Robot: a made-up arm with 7 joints.
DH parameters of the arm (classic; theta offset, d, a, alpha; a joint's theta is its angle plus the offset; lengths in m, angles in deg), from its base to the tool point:
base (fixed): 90 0.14 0 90
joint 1: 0 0.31 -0.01 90
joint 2: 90 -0.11 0.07 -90
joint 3: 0 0.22 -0.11 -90
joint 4: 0 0.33 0.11 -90
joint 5: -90 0.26 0.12 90
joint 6: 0 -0.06 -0.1 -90
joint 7: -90 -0.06 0.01 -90
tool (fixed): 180 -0.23 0 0
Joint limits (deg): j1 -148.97..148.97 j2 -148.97..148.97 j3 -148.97..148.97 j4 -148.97..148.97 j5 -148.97..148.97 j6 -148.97..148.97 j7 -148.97..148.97
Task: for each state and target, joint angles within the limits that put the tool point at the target. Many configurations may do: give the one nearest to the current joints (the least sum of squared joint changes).
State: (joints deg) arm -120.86 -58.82 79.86 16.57 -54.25 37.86 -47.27
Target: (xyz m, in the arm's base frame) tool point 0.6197 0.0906 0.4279
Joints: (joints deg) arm -105.72 -102.94 114.52 5.93 -57.32 54.76 -19.10
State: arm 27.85 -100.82 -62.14 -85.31 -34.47 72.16 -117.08
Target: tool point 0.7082 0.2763 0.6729
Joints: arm 47.94 -68.63 -67.02 -77.92 -65.77 70.86 -146.59
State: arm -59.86 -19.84 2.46 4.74 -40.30 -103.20 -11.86
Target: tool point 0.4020 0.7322 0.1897
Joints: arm -55.51 -13.18 -5.68 -5.04 -36.84 -107.14 -18.34
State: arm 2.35 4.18 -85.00 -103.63 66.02 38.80 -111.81
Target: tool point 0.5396 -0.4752 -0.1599
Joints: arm 28.97 -1.61 -91.07 -84.09 66.64 40.25 -117.91
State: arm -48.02 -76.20 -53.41 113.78 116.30 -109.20 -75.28
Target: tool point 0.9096 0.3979 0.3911
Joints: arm -60.61 -93.66 -60.19 143.11 135.04 -99.43 -68.81
